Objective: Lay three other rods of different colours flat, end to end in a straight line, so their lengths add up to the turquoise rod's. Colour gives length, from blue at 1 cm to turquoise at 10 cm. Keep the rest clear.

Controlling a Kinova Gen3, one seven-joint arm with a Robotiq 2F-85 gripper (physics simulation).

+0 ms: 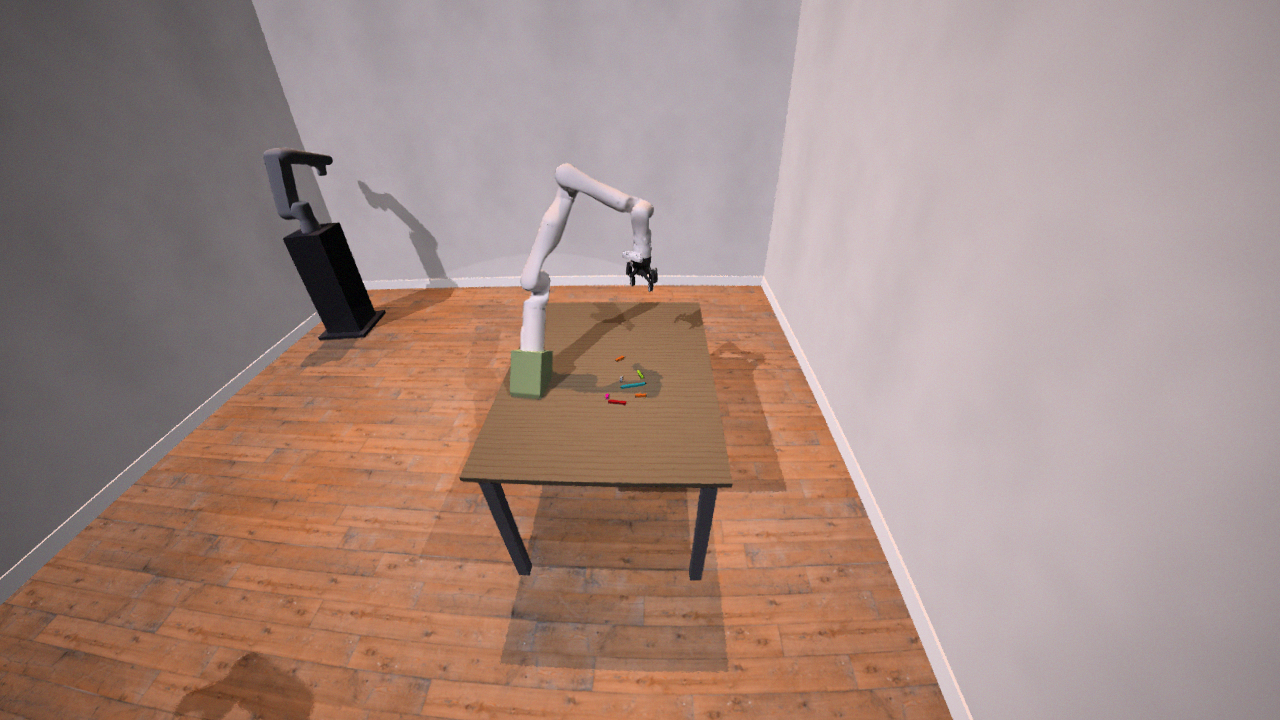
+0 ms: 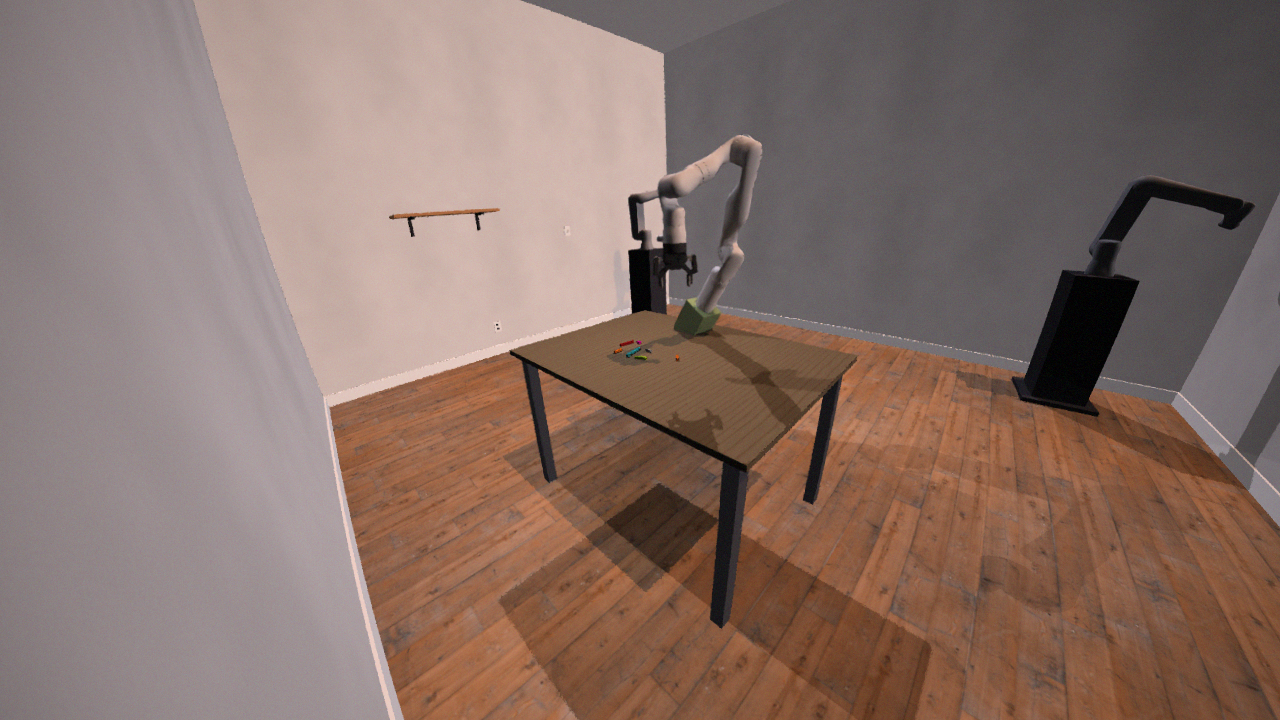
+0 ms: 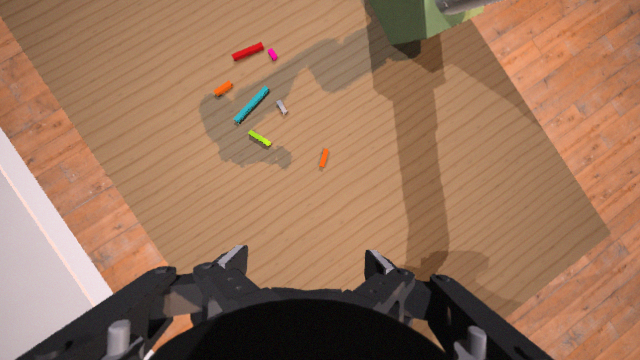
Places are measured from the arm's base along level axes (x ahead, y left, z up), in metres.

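Pixels of known places: gripper, fingertip midpoint: (image 1: 641, 288) (image 2: 675, 287) (image 3: 306, 260); arm's base at its link origin: (image 1: 532, 350) (image 2: 704, 306).
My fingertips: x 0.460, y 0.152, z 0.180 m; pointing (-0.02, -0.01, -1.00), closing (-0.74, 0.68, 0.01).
For each thing: its top centre in the pictures, then the offset to it from my fingertips. Level surfaces: height alone.
- turquoise rod at its top centre: (image 3: 250, 103) (image 1: 633, 384) 0.057 m back, 0.258 m right, 0.301 m down
- red rod at its top centre: (image 3: 247, 50) (image 1: 617, 401) 0.125 m back, 0.354 m right, 0.301 m down
- short magenta rod at its top centre: (image 3: 272, 53) (image 1: 607, 395) 0.164 m back, 0.317 m right, 0.301 m down
- small grey rod at its top centre: (image 3: 281, 106) 0.105 m back, 0.212 m right, 0.301 m down
- lime rod at its top centre: (image 3: 259, 137) (image 1: 640, 373) 0.023 m back, 0.189 m right, 0.301 m down
- second orange rod at its top centre: (image 3: 324, 157) (image 2: 677, 356) (image 1: 619, 357) 0.105 m back, 0.067 m right, 0.301 m down
- wooden table at its surface level: 0.311 m down
The turquoise rod (image 3: 251, 105) (image 1: 632, 385) lies flat, the longest rod. A red rod (image 3: 248, 51) (image 1: 617, 402) lies apart from it, with a short magenta rod (image 3: 272, 54) (image 1: 607, 395) near its end. One orange rod (image 3: 223, 88) (image 1: 640, 394) lies on one side of the turquoise rod. A small grey rod (image 3: 282, 107) and a lime rod (image 3: 260, 138) (image 1: 640, 374) lie on its other side. A second orange rod (image 3: 324, 158) (image 1: 619, 359) (image 2: 677, 358) lies farther off. All lie separate. My gripper (image 3: 306, 260) (image 1: 642, 286) (image 2: 675, 281) is open and empty, high above the table.
The rods lie on a wooden table (image 3: 350, 200) (image 1: 590, 447) (image 2: 608, 385). The arm's green base block (image 3: 400, 20) (image 1: 530, 373) (image 2: 696, 317) stands at the table's edge. Shadows of the arm cross the table and fall over the turquoise and lime rods.
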